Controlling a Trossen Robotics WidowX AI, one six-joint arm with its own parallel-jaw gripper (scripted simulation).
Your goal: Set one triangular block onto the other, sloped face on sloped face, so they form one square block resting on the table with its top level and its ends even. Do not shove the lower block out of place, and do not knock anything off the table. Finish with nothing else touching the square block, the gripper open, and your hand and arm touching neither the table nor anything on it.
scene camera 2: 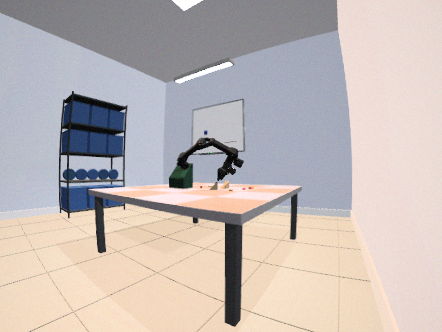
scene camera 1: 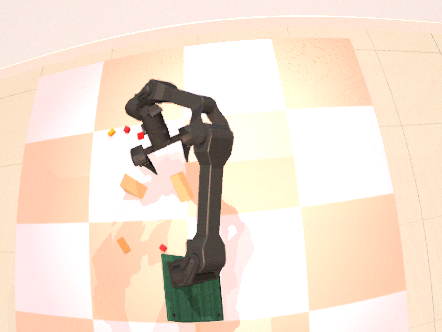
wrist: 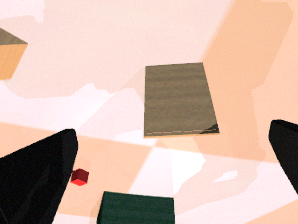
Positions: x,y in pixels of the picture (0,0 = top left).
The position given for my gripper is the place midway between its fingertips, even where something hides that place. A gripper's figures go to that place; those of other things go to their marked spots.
Labels:
My gripper (wrist: 173,133) is 10 cm from the lens. A triangular block (wrist: 177,101) is 14 cm from the lens.

